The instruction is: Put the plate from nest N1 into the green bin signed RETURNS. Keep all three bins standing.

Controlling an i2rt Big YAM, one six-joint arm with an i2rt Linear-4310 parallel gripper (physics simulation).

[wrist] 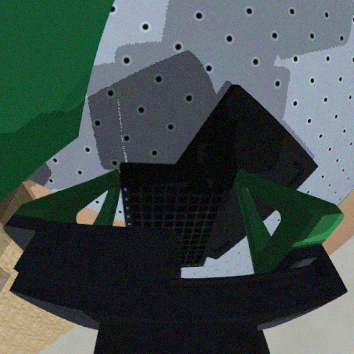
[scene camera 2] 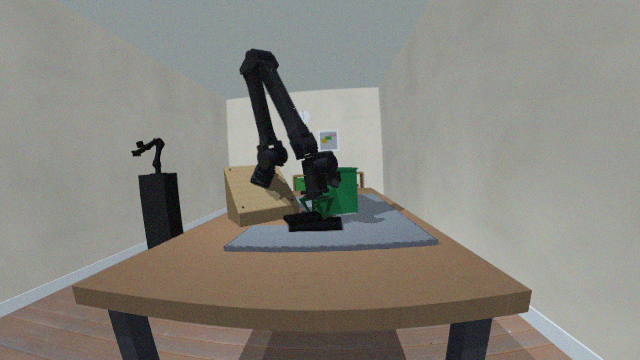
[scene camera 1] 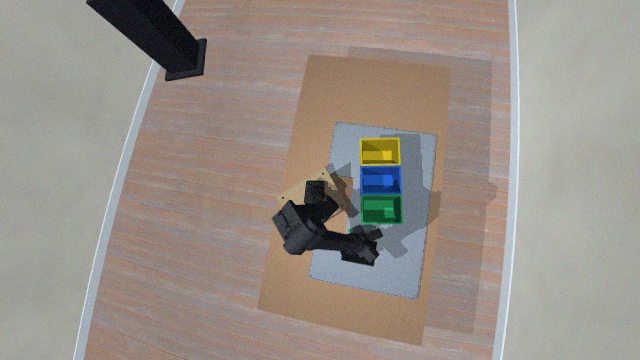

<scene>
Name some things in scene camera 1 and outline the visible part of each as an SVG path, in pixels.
A green bin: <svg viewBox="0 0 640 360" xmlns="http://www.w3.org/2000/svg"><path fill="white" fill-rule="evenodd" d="M361 195L361 224L403 224L402 195Z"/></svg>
A blue bin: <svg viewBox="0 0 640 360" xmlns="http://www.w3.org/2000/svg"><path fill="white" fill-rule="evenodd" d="M401 165L360 166L360 197L361 195L402 194Z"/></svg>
A yellow bin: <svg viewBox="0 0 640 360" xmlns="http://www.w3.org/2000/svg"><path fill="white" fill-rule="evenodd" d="M360 139L360 166L401 165L399 138Z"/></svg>
</scene>
